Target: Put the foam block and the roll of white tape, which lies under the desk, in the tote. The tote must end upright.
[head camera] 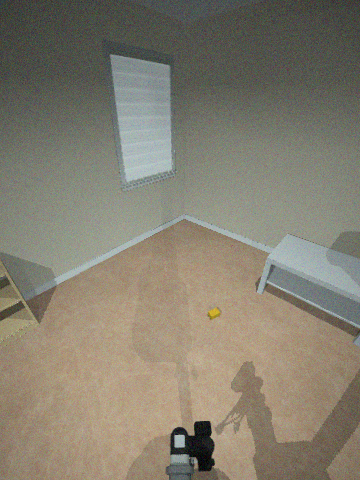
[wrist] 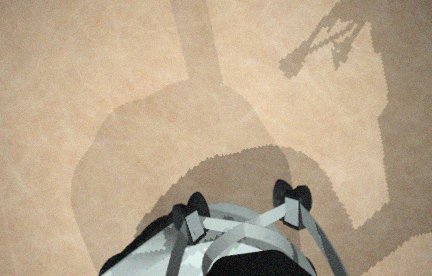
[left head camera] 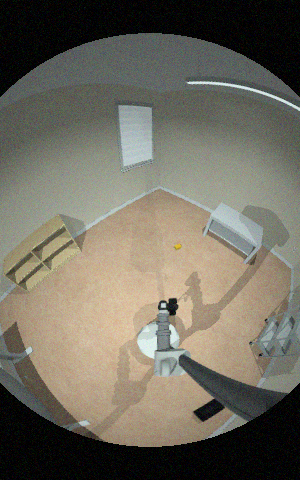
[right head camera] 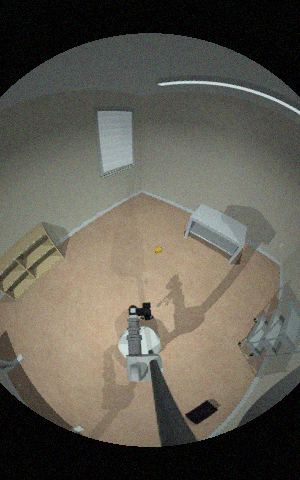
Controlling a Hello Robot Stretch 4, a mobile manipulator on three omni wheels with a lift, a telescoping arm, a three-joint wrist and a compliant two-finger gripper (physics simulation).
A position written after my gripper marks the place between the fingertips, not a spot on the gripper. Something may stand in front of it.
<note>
In view: my gripper (wrist: 240,201), a white table (right head camera: 219,229), a wooden shelf unit (left head camera: 43,260) and a window with blind (head camera: 140,81).
The white table is seen too in the left head camera view (left head camera: 237,229). The window with blind also shows in the left head camera view (left head camera: 134,120) and in the right head camera view (right head camera: 114,125). The wrist view does not show the white table: it is out of frame.
</note>
